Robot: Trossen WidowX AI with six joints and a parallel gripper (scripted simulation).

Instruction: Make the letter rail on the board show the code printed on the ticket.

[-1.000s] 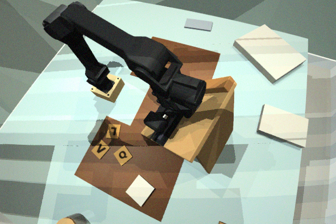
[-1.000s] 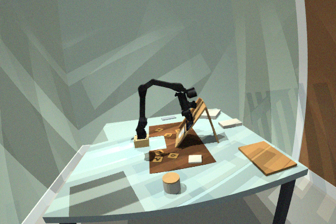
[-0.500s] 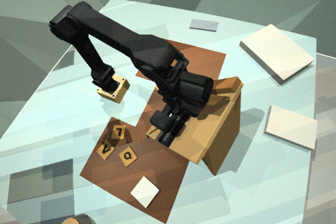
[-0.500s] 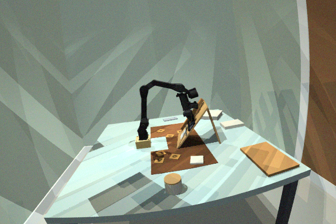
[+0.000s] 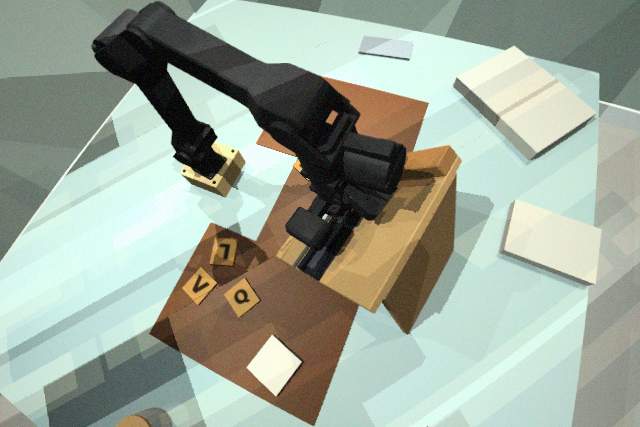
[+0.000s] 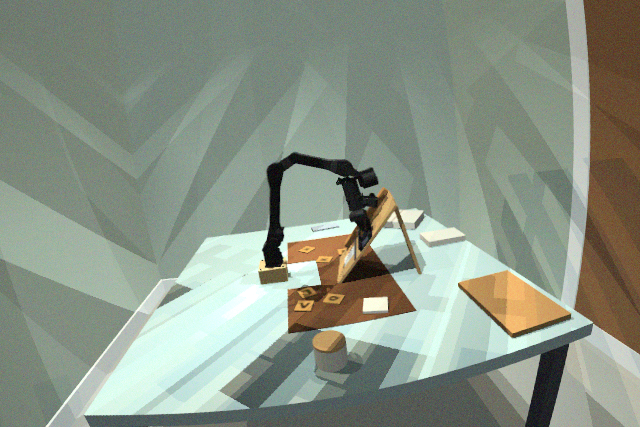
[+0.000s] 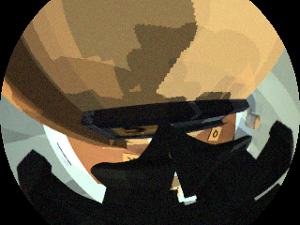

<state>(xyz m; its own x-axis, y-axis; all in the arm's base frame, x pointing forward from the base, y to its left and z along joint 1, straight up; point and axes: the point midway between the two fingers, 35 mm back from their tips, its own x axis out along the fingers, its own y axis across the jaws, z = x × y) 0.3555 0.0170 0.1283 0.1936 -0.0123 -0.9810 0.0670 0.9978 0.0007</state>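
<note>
Right now my gripper tip is 3 cm to the right of the s tile. Also, from my gripper tip: white ticket (9 cm below, 6 cm behind, 1 cm to the right); brown mat (16 cm behind, 15 cm below, 1 cm to the left); k tile (17 cm behind, 15 cm below, 11 cm to the left).
</note>
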